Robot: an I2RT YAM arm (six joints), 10 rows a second.
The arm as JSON. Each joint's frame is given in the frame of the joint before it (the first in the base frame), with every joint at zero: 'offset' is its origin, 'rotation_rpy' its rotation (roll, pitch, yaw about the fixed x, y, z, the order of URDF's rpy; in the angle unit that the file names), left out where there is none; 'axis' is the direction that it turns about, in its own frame. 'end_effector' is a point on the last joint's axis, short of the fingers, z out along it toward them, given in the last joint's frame.
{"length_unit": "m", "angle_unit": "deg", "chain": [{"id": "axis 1", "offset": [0.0, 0.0, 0.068], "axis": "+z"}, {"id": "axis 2", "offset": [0.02, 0.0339, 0.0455], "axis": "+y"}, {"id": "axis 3", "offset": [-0.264, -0.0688, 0.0], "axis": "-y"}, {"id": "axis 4", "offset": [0.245, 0.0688, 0.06], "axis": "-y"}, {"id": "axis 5", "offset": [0.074, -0.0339, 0.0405], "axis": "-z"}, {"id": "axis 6", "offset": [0.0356, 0.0, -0.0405], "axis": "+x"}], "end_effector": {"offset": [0.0, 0.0, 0.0], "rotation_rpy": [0.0, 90.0, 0.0]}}
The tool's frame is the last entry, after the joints.
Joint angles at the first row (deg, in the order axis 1, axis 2, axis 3, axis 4, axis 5, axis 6):
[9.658 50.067 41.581 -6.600 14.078 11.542]
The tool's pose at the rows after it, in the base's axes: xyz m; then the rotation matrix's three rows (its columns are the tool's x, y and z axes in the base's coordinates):
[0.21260 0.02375 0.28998], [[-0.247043 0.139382 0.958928], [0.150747 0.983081 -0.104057], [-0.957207 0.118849 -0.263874]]
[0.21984 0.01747 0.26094], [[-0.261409 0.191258 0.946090], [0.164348 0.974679 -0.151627], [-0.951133 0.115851 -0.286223]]
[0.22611 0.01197 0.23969], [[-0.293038 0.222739 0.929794], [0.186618 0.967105 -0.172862], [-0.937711 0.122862 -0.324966]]
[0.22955 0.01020 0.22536], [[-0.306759 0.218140 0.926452], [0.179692 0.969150 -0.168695], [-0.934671 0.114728 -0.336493]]
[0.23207 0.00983 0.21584], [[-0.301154 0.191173 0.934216], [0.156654 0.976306 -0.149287], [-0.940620 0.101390 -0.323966]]
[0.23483 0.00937 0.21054], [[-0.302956 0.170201 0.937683], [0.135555 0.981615 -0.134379], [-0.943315 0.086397 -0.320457]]
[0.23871 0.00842 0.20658], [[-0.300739 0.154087 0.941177], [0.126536 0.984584 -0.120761], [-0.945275 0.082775 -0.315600]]
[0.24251 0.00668 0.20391], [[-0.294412 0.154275 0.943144], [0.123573 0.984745 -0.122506], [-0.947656 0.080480 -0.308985]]
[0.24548 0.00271 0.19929], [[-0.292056 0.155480 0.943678], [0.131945 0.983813 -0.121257], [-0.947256 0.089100 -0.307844]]
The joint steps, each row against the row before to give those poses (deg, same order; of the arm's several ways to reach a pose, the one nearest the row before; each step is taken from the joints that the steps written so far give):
[-0.912 1.840 -3.829 4.946 0.320 -0.437]
[-1.743 2.725 -5.012 6.275 1.019 0.565]
[-1.639 3.178 -2.630 3.419 -0.404 1.082]
[-0.651 2.289 -2.105 3.750 -0.876 -0.590]
[-0.357 1.813 -1.846 4.568 -1.439 -1.585]
[-0.337 1.536 -0.698 2.540 -1.175 -1.389]
[-0.472 1.763 -0.276 2.419 -1.226 -0.719]
[-0.522 1.601 -0.039 2.069 -0.387 -0.361]
[-1.126 1.636 -0.360 2.127 -1.140 0.127]

